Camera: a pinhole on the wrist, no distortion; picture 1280 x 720 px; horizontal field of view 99.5 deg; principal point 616.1 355.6 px. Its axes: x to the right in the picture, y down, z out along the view. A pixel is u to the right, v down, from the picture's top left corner.
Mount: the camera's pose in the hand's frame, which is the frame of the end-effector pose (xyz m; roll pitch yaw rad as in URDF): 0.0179 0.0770 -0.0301 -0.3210 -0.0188 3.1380
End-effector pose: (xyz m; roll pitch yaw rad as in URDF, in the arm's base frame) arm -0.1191 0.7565 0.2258 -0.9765 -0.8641 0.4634
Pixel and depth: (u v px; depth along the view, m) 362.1 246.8 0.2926
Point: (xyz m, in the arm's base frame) -0.2113 0.9794 0.4222
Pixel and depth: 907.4 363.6 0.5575
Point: -0.6876 0.8711 0.2578
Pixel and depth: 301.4 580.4 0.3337
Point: -0.2236 0.8254 0.5633
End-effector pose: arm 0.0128 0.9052 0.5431 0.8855 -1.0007 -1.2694
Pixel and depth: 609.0 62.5 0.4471
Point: -0.3360 1.1531 0.8010
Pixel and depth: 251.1 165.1 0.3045
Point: -0.1760 0.9339 0.8687
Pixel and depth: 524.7 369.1 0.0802
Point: -0.0020 0.9412 0.6069
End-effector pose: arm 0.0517 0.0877 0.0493 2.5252 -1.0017 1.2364
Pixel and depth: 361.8 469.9 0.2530
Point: 0.1909 0.2861 0.0668
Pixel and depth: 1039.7 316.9 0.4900
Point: 0.3119 0.1457 -0.4637
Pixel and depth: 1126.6 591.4 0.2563
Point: 0.0870 0.1386 -0.2504
